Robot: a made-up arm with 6 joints.
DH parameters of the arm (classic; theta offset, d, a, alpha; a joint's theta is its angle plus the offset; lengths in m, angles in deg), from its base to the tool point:
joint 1: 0 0.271 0 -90
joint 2: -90 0 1.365 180
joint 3: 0 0 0 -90
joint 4: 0 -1.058 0 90
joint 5: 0 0.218 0 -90
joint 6: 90 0 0 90
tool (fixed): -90 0 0 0
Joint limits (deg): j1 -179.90..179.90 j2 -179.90..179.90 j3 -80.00..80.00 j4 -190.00..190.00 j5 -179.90..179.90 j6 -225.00..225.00
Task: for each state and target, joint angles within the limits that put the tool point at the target. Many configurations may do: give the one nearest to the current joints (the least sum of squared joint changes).
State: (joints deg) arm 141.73 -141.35 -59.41 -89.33 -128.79 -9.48
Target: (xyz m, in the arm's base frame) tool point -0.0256 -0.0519 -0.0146
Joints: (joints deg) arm 127.97 -171.47 -79.61 -103.83 -128.79 -9.48
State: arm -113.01 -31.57 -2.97 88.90 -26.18 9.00
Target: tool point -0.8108 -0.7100 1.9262
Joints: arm -137.61 1.57 5.60 84.14 -26.18 9.00
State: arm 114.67 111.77 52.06 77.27 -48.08 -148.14
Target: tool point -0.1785 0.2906 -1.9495
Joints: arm 125.42 150.76 31.58 83.96 -48.08 -148.14
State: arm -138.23 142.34 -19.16 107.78 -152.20 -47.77
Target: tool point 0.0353 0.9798 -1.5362
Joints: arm -90.62 179.78 12.39 96.49 -152.20 -47.77
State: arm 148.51 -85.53 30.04 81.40 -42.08 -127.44
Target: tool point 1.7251 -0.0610 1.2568
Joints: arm 176.33 -91.31 6.88 76.83 -42.08 -127.44
